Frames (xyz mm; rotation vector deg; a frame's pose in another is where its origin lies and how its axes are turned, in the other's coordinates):
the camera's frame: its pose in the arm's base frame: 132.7 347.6 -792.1 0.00 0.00 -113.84
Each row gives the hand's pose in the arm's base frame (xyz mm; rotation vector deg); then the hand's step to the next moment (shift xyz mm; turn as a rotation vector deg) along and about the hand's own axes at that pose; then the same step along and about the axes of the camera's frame.
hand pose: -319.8 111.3 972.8 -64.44 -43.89 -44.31
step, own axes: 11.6 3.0 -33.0 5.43 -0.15 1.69
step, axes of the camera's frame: 24.5 25.1 0.1 -1.73 1.93 5.07
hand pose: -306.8 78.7 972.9 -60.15 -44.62 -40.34
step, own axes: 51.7 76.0 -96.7 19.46 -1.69 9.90
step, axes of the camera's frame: 20.6 130.0 -21.6 -8.39 4.01 19.83
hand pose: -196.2 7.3 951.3 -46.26 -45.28 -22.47
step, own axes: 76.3 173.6 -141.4 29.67 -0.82 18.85
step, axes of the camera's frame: -90.1 199.8 -89.0 -16.16 3.80 31.00
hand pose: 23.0 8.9 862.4 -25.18 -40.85 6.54
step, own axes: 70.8 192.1 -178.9 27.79 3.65 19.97
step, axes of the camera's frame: -189.9 112.3 -158.9 -19.00 0.42 28.69
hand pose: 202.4 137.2 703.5 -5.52 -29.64 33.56
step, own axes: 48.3 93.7 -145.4 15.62 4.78 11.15
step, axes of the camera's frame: -127.0 8.1 -126.7 -12.22 -1.90 15.44
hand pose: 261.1 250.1 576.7 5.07 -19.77 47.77
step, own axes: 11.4 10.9 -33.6 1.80 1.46 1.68
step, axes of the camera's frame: -23.8 -1.8 -28.4 -1.58 -1.14 2.10
